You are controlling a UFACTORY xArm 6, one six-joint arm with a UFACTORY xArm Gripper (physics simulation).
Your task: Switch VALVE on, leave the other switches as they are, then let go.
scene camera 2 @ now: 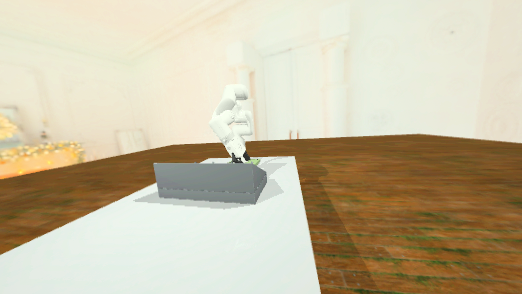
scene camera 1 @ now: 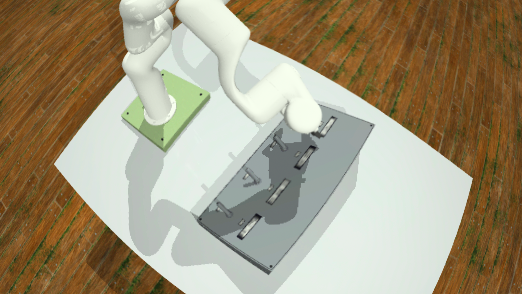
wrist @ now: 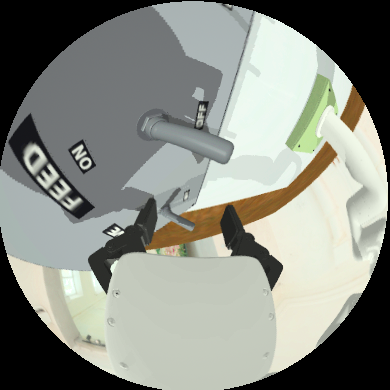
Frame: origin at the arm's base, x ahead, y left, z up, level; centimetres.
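Where they show: gripper, fingertip midpoint: [wrist: 190,211]; arm's base, origin of the base link: [scene camera 1: 160,110] [wrist: 323,120].
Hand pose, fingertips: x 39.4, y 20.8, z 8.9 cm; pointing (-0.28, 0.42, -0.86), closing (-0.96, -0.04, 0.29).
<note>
Each offset is from my fingertips to the centre of the thing. "pt": to the spot under its first point. Level surfaces: height alone.
The grey switch panel {dx +10.4, dy -14.6, dz -5.2 cm} [scene camera 1: 325,165] [scene camera 2: 205,177] [wrist: 40,235] carries a row of levers. In the wrist view, the small VALVE lever {dx +1.1, dy +3.1, dz -0.3 cm} [wrist: 178,219] shows in the gap between my fingers, touching neither; it leans to its OFF label {pt dx -0.9, dy +3.3, dz -4.0 cm} [wrist: 186,195] side. Its name label {dx +9.4, dy +3.3, dz +0.8 cm} [wrist: 114,230] is partly covered by a finger there, and its ON label is hidden. In scene camera 1 the arm hides this lever. My gripper [wrist: 190,211] [scene camera 2: 240,158] is open and empty, low over the panel's VALVE end. How far its tips are from the lever is hard to tell.
The larger-looking FEED lever {dx +1.4, dy -8.9, dz -0.3 cm} [scene camera 1: 280,143] [wrist: 192,140] stands beside VALVE, leaning to OFF. Two more levers [scene camera 1: 251,176] [scene camera 1: 224,209] follow along the panel. The arm's green base plate [scene camera 1: 187,95] [wrist: 305,125] sits on the white table {dz -11.5 cm} [scene camera 1: 400,200] behind the panel.
</note>
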